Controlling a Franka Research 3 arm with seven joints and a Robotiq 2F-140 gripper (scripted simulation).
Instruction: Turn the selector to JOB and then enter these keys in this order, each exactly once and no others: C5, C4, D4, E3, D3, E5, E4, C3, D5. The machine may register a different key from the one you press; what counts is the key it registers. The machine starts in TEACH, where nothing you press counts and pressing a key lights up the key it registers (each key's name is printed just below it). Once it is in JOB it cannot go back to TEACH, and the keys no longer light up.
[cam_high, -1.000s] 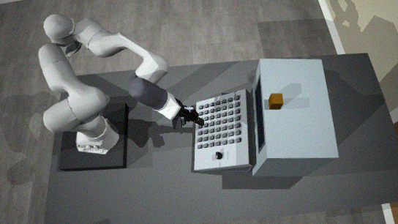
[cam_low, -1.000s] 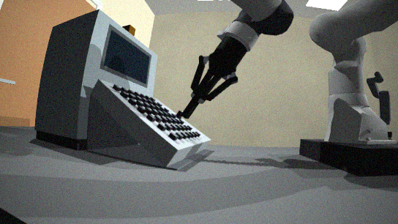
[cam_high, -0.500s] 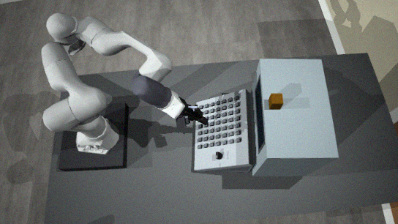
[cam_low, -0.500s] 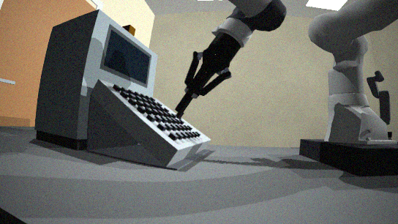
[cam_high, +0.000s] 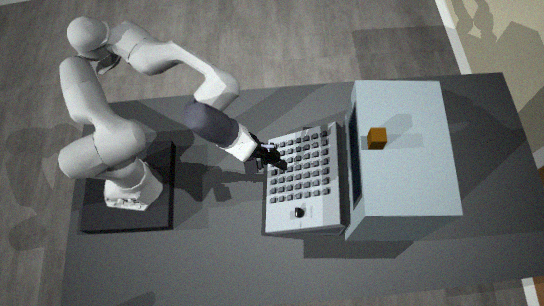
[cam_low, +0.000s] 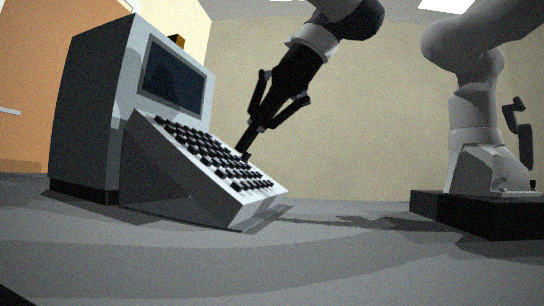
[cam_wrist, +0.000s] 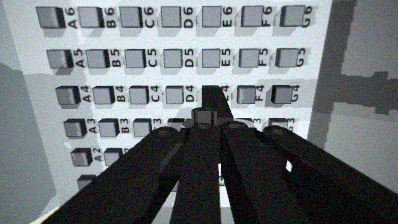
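Now: the E5 key 3 cm ahead of my hand, 4 cm to the right of it and 5 cm below it. Also, from my hand: C6 key (8 cm ahead, 8 cm to the right, 2 cm below); then E6 key (3 cm ahead, 7 cm to the right, 5 cm below); then D6 key (5 cm ahead, 7 cm to the right, 4 cm below).
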